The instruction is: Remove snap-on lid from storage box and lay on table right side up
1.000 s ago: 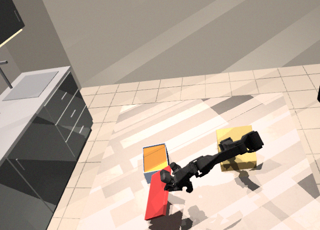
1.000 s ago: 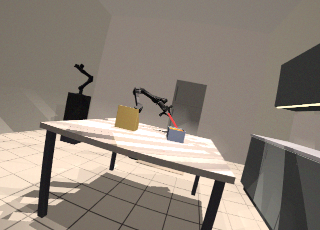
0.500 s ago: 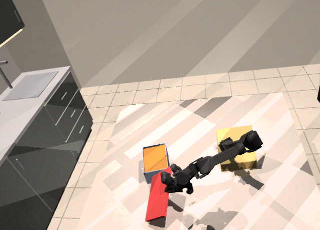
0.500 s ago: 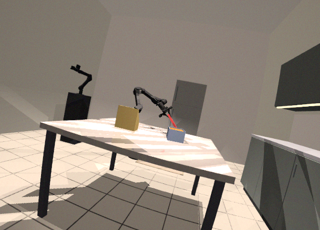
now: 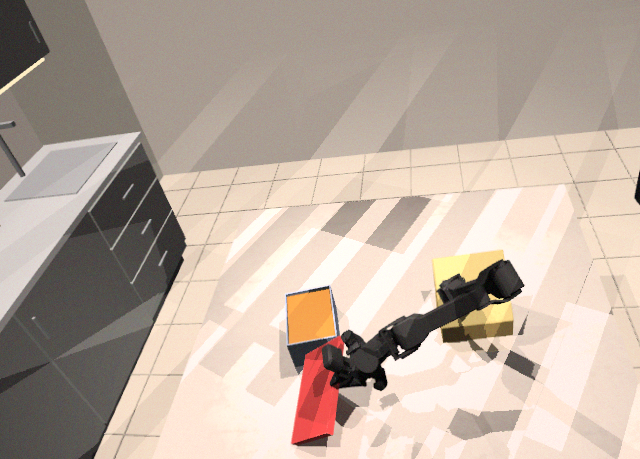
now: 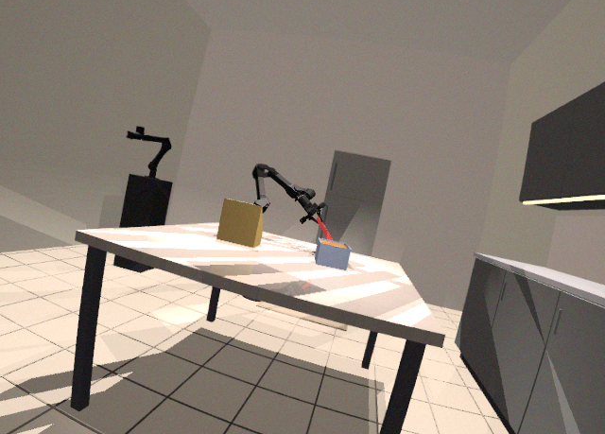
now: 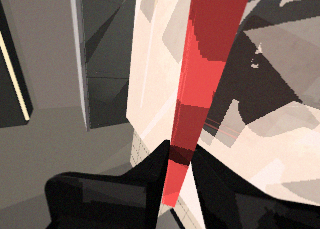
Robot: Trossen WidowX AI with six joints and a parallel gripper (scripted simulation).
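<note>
Now: the red lid 60 mm below my gripper tip, 50 mm ahead of it and 30 mm to the right of it. From my gripper tip the other things lie so: storage box (310 mm to the right, 120 mm below, 80 mm ahead).
</note>
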